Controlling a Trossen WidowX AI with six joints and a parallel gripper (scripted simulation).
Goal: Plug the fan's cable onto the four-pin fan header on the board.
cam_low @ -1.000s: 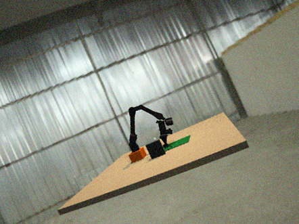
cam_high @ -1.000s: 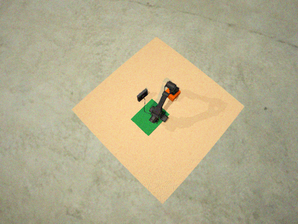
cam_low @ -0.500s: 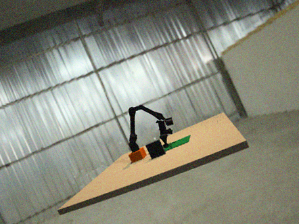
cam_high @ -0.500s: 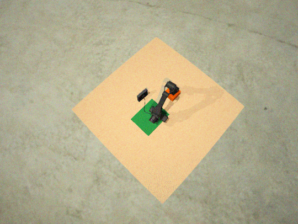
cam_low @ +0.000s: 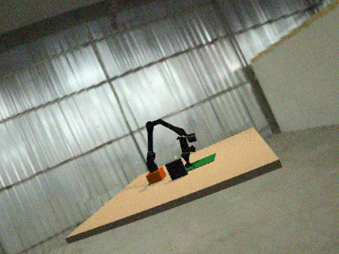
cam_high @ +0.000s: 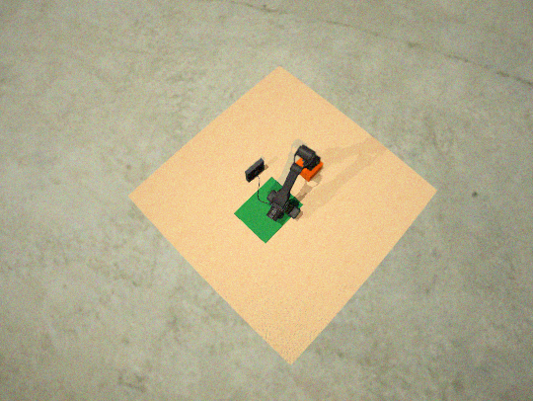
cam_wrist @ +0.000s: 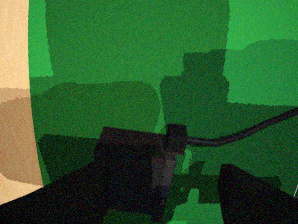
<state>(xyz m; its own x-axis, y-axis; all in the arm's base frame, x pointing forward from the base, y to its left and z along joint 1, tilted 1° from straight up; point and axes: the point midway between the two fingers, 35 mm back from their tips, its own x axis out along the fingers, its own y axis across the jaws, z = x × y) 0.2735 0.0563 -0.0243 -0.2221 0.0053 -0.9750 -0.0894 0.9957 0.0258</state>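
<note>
Right now my gripper tip is 10 mm past the black plug, 10 mm to the right of it and 10 mm above it. The rest, counted from my gripper tip: white four-pin fan header (20 mm behind, 90 mm to the right, 20 mm below); then black fan (30 mm behind, 250 mm to the right, 40 mm above); then green board (70 mm ahead, 60 mm to the right, 40 mm below).
</note>
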